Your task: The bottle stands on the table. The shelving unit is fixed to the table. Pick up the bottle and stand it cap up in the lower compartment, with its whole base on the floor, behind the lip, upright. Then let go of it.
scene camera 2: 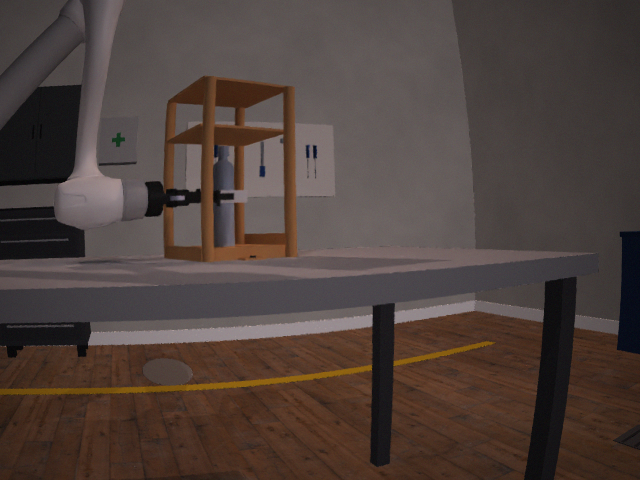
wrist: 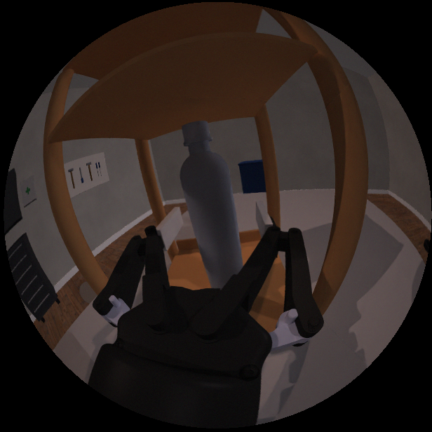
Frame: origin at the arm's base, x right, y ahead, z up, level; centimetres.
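Where they show: gripper, fingertip midpoint: (scene camera 2: pixel 235 196).
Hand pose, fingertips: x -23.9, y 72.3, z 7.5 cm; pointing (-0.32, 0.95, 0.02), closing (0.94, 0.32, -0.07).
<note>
Things, the pixels of their top centre, and the offset from my fingertips. "spot": a spot on its surface instead. Level surfaces: height alone.
- grey-blue bottle at its top centre: (scene camera 2: pixel 223 146) dy -3.1, dx +1.1, dz +11.3 cm
- orange shelving unit at a spot on its surface: (scene camera 2: pixel 290 175) spot: dy +11.0, dx +7.5, dz +3.7 cm
- middle shelf at a spot on its surface: (scene camera 2: pixel 232 134) spot: dy -1.2, dx +2.8, dz +13.8 cm
- grey table at its surface level: dz -13.6 cm
The grey-blue bottle (scene camera 2: pixel 223 222) (wrist: pixel 212 215) stands upright, cap up, in the lower compartment of the orange shelving unit (scene camera 2: pixel 290 175) (wrist: pixel 352 165). Its base is at the compartment floor behind the lip; the lip hides the lowest edge in the scene view, and the gripper hides the base in the wrist view. My gripper (scene camera 2: pixel 232 196) (wrist: pixel 217 212) reaches level into the compartment and is open. Its pale fingertips stand on both sides of the bottle, with visible gaps between them and the bottle in the wrist view.
The middle shelf (scene camera 2: pixel 232 134) (wrist: pixel 190 90) is above the bottle's cap. Corner posts stand around the compartment, and the near ones flank the gripper in the wrist view. The unit is on the grey table (scene camera 2: pixel 413 263) (wrist: pixel 370 280). A blue cabinet (scene camera 2: pixel 630 294) (wrist: pixel 253 176) stands beyond the table.
</note>
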